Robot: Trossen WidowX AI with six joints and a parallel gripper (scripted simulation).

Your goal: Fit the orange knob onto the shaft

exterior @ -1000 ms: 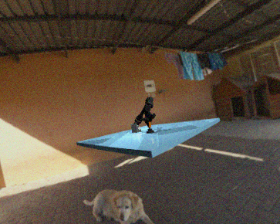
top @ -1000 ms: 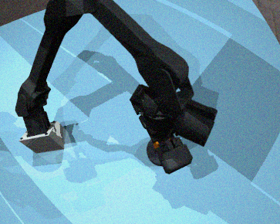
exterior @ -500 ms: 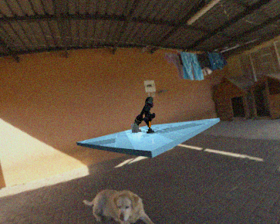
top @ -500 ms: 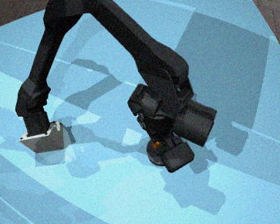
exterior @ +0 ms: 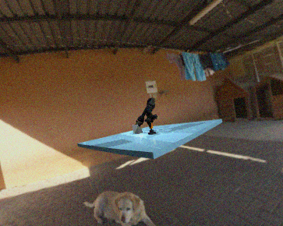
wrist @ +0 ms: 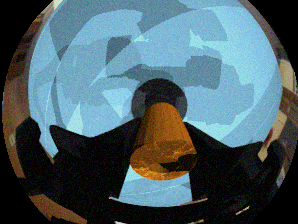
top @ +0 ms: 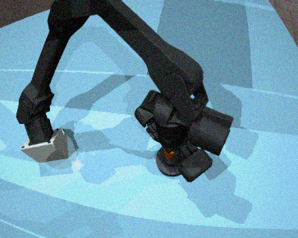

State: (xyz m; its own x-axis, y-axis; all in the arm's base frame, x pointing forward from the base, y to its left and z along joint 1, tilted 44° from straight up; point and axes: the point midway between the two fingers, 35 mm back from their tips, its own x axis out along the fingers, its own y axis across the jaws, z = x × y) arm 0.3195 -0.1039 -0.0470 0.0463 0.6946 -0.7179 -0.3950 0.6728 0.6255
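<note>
Right now my gripper tip is 2 cm below the orange knob. Also, from my gripper tip: dark round pedestal (4 cm below).
</note>
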